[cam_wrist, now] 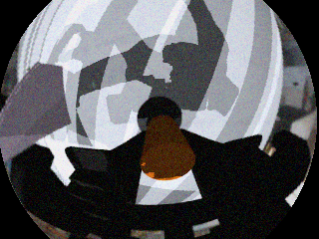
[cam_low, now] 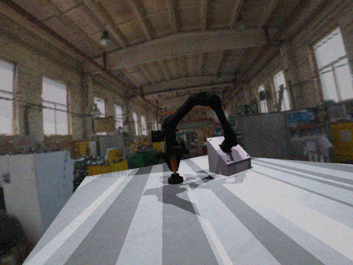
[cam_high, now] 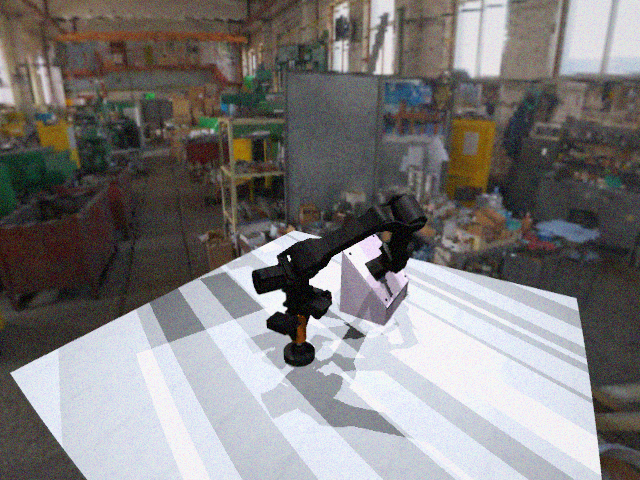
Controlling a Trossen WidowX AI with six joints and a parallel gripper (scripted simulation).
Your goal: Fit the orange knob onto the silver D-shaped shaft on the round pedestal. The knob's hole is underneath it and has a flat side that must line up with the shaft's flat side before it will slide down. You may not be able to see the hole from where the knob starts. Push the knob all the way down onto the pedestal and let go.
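The orange knob lies 30 mm above my gripper tip. From my gripper tip the other things lie so: round black pedestal 40 mm below.
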